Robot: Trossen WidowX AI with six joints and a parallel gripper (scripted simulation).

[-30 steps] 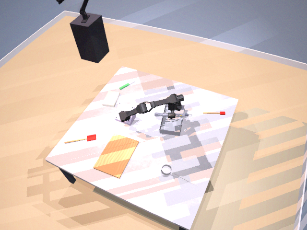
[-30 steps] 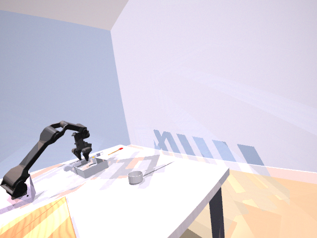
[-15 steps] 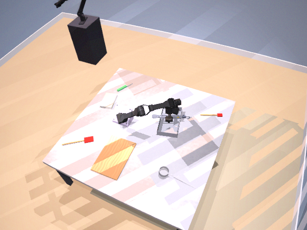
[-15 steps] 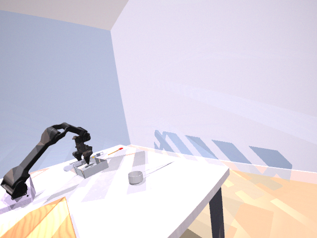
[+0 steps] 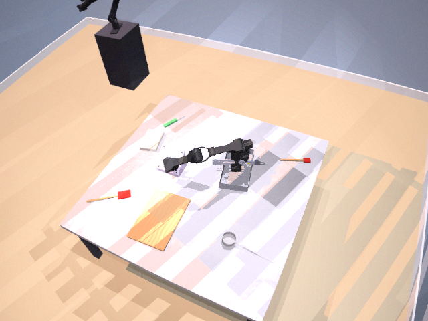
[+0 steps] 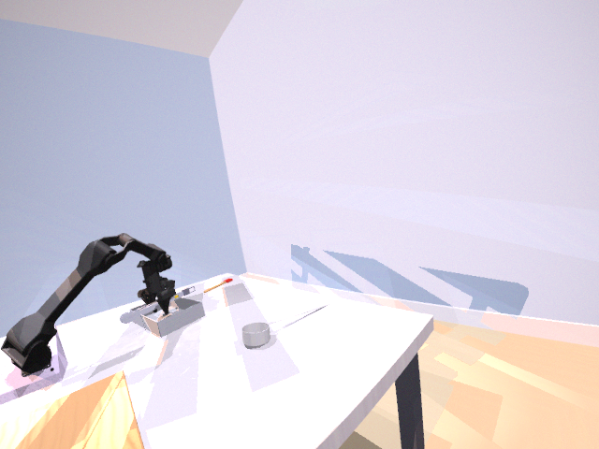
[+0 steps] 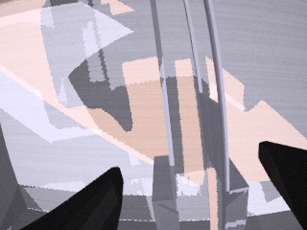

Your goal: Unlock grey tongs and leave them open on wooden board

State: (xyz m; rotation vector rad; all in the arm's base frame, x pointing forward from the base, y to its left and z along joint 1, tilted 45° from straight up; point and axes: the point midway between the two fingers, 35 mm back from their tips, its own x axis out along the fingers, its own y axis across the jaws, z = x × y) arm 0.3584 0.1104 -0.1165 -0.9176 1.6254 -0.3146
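My gripper tip is 10 mm short of the grey roasting tin and 10 mm to the left of it. Round my gripper tip: yellow lock piece 80 mm ahead, 30 mm to the left, 40 mm above; white block 630 mm behind, 10 mm to the left, 20 mm below; wooden board 270 mm behind, 510 mm to the right, 20 mm below.
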